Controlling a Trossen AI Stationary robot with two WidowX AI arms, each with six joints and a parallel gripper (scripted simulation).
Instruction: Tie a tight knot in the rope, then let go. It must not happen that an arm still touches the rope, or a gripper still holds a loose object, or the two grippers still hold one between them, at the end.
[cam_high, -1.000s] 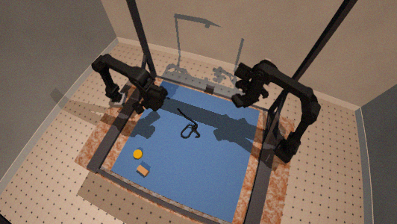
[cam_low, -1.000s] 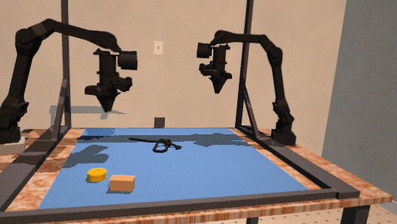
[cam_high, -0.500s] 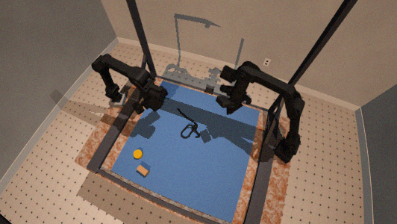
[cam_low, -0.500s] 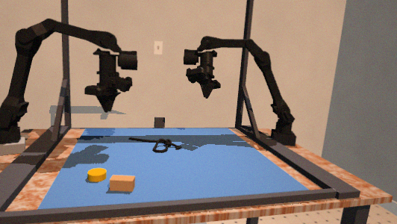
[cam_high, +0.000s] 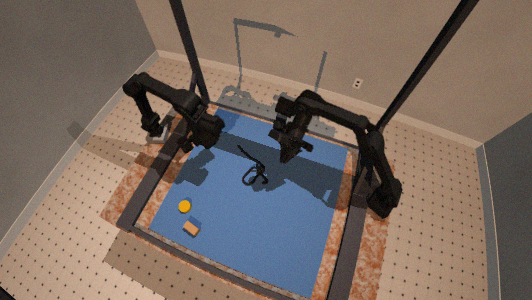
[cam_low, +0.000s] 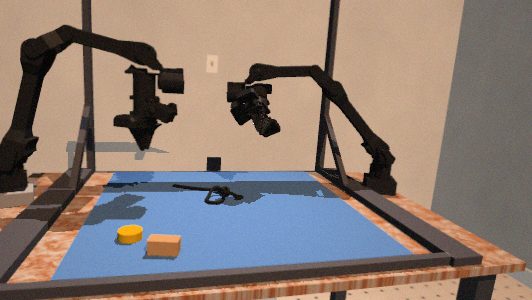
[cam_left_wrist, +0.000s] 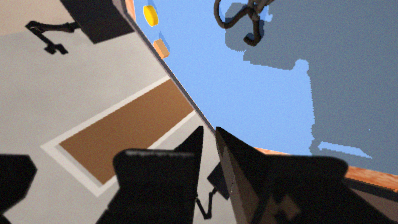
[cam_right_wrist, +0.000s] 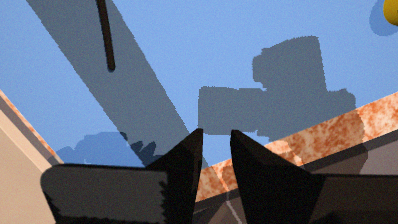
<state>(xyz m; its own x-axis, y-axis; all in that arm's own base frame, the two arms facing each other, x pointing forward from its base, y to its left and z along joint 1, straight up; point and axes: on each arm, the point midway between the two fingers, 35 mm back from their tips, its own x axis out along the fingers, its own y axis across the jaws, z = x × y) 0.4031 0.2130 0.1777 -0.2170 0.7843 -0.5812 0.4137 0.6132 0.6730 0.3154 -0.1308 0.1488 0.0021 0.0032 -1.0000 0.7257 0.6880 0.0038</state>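
My left gripper is now 80 mm short of the blue mat, 100 mm to the left of it and 220 mm above it. The rest, counted from my left hand: yellow disc (270 mm ahead, 350 mm to the right, 210 mm below); then orange block (340 mm ahead, 280 mm to the right, 200 mm below).
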